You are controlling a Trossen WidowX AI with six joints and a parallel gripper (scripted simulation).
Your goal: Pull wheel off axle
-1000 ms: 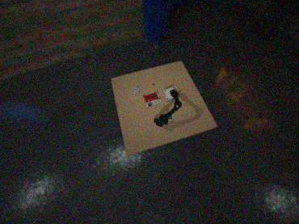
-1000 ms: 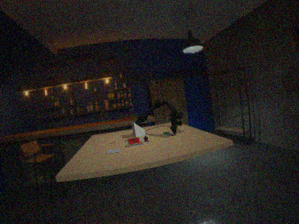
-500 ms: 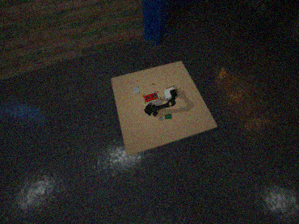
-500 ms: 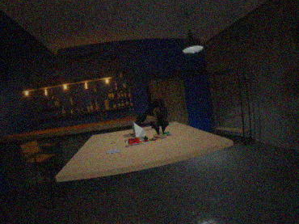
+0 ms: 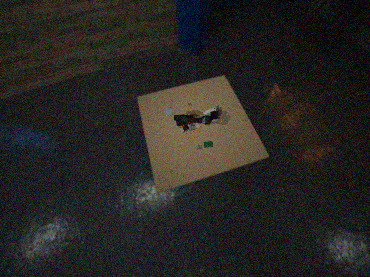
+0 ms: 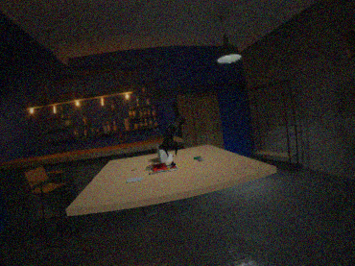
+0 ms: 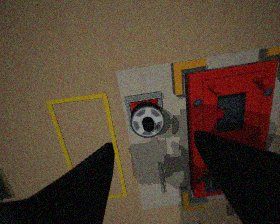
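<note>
Now: gripper tip 10 mm past the wheel and 70 mm above it. The rest, counted from my gripper tip: green block (180 mm behind, 280 mm to the left, 110 mm below); then grey base plate (70 mm behind, 90 mm to the right, 100 mm below); then pale piece (80 mm ahead, 320 mm to the right, 100 mm below).
</note>
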